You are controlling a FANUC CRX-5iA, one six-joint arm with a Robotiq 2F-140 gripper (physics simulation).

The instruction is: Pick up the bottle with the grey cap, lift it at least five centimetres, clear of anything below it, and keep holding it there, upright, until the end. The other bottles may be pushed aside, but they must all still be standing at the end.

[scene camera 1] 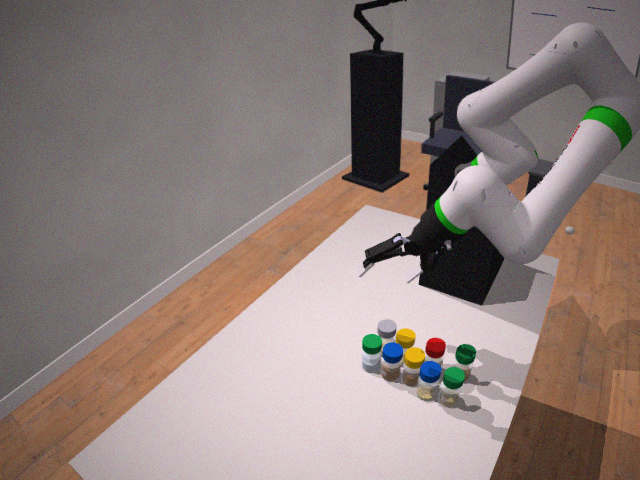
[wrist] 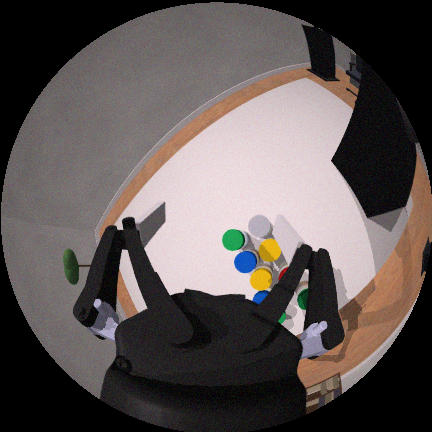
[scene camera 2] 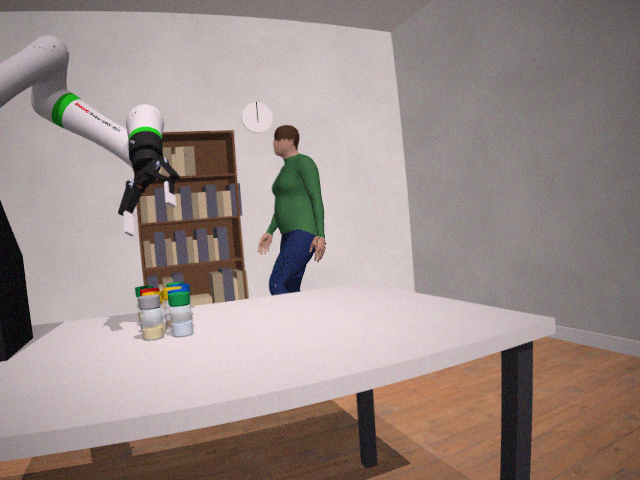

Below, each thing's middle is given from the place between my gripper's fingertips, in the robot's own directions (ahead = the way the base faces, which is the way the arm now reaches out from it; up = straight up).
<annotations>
Now: the grey-capped bottle (scene camera 2: 151,321) 20 mm behind my hand, 10 mm to the left of it and 240 mm below it. The rest, counted from my hand: green-capped bottle (scene camera 2: 181,319) 50 mm ahead, 10 mm to the left, 240 mm below; then blue-capped bottle (scene camera 1: 428,380) 40 mm ahead, 190 mm to the left, 240 mm below.
</annotations>
